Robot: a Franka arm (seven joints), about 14 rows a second.
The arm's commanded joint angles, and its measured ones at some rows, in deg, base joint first. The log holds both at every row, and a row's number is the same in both.
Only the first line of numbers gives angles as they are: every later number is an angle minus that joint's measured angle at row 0.
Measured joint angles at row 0:
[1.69, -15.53, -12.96, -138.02, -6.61, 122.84, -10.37]
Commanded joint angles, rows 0 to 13:
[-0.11, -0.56, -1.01, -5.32, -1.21, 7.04, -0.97]
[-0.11, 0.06, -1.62, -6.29, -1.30, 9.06, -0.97]
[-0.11, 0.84, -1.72, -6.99, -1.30, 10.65, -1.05]
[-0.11, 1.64, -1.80, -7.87, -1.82, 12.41, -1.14]
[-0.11, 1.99, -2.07, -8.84, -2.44, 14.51, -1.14]
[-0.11, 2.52, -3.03, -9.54, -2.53, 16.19, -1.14]
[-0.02, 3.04, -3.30, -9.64, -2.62, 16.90, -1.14]
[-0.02, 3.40, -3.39, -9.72, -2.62, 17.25, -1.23]
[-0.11, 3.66, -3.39, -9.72, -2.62, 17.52, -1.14]
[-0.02, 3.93, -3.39, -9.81, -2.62, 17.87, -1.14]
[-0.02, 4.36, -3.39, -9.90, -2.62, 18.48, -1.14]
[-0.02, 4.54, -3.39, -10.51, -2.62, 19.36, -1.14]
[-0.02, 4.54, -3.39, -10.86, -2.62, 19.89, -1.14]
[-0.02, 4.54, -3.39, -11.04, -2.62, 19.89, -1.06]
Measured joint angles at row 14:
[-0.02, 4.60, -3.00, -10.01, -1.38, 18.13, -0.03]
